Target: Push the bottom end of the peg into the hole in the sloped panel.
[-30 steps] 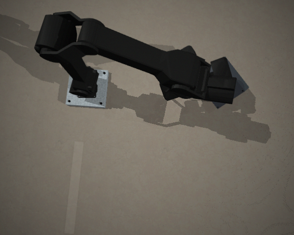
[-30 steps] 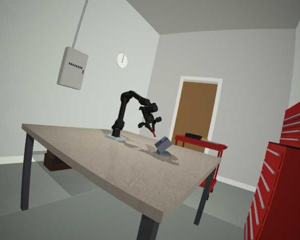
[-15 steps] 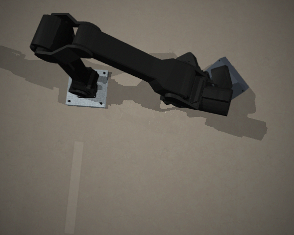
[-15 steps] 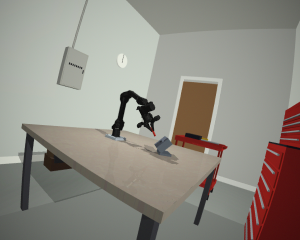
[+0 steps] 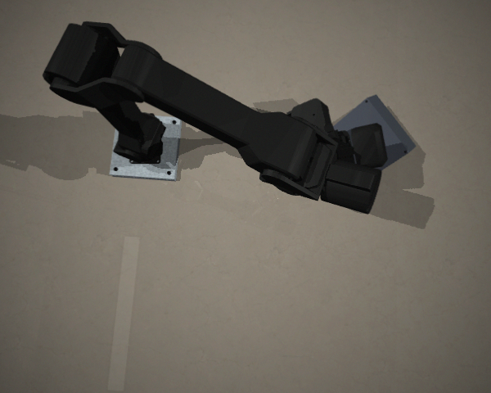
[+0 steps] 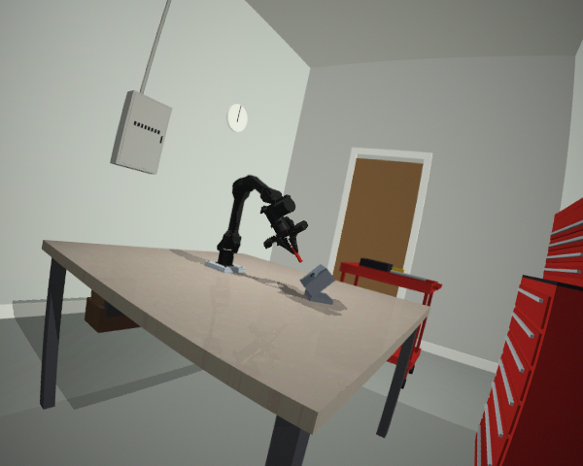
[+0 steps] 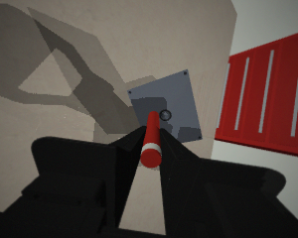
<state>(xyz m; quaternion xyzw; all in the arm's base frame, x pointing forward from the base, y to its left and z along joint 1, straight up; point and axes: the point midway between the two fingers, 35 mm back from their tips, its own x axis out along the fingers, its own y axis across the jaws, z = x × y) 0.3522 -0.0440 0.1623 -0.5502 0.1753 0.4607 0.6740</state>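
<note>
Right now the sloped panel is 9 cm ahead of my gripper tip, 4 cm to the left of it and 9 cm below it. Round my gripper tip: red peg: 1 cm behind, 1 cm to the right, 1 cm above.
</note>
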